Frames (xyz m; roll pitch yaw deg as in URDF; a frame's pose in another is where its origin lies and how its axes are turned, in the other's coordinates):
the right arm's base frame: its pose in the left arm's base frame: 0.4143 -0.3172 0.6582 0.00 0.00 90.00
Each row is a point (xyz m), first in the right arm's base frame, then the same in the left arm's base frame.
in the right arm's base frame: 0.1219 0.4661 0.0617
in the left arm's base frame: -0.0518 -0.1953 0.7199
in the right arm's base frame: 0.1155 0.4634 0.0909
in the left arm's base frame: -0.0491 -0.2017 0.7491
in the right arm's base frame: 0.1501 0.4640 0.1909
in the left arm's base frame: -0.0497 -0.1671 0.8491
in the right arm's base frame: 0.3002 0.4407 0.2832
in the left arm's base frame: -0.0264 -0.0170 0.9414
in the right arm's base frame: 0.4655 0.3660 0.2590
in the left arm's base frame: 0.0483 0.1483 0.9172
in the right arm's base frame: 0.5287 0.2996 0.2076
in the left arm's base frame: 0.1147 0.2115 0.8658
